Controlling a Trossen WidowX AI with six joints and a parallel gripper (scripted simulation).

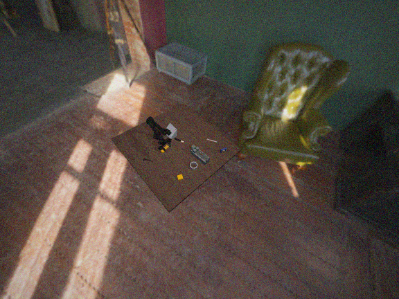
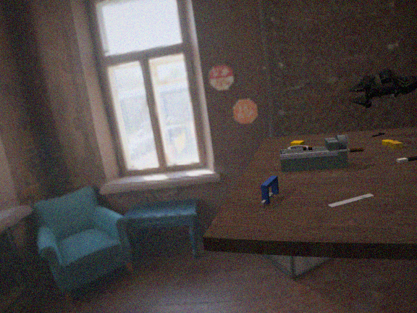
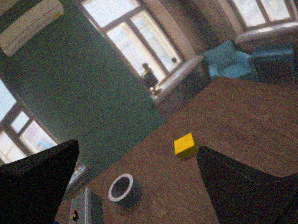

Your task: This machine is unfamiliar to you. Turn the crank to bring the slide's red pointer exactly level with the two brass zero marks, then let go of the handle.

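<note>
My gripper tip is 340 mm to the right of the crank handle, 200 mm above it and 10 mm past it. The rest, counted from my gripper tip: yellow block 280 mm ahead, 250 mm below, 10 mm to the right; then white strip 700 mm to the left, 260 mm below, 20 mm ahead; then red pointer 380 mm to the left, 190 mm ahead, 180 mm below.
</note>
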